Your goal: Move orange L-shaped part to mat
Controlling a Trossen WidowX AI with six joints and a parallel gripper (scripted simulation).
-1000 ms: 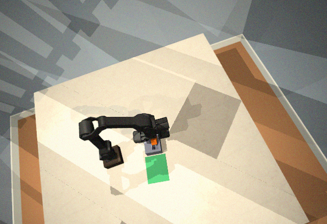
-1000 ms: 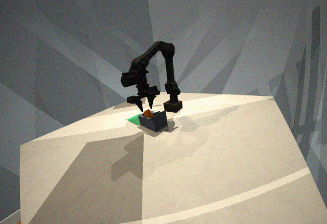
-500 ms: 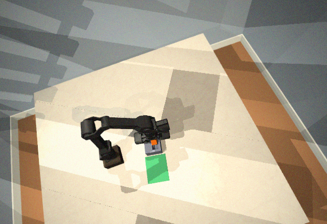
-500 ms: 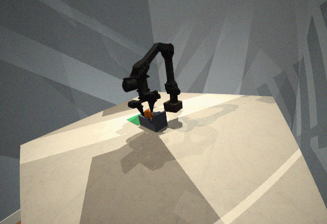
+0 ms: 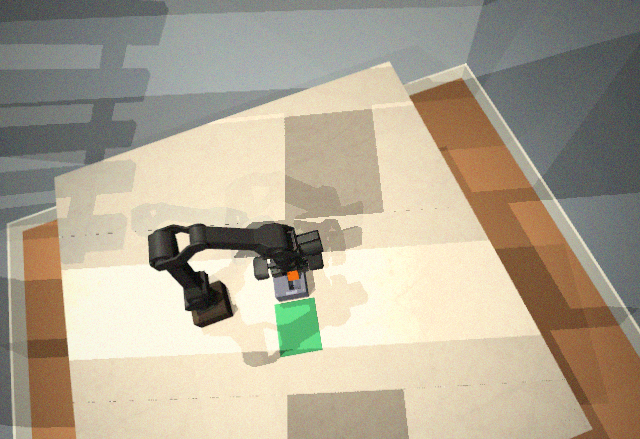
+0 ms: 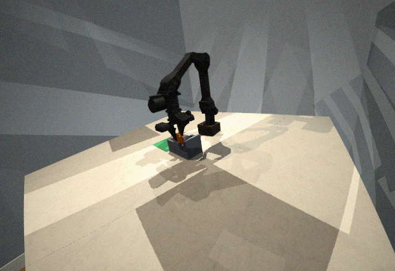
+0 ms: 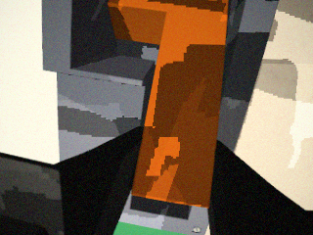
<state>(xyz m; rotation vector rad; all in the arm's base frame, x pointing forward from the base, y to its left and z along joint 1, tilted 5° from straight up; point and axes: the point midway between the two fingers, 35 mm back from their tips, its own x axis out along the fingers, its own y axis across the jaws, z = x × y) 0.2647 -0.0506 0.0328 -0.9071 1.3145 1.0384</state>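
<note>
My gripper tip is 6 cm past the green mat, 13 cm to the left of it and 8 cm above it. From my gripper tip the other things lie so: orange L-shaped part: 4 cm to the left, 3 cm below.
</note>
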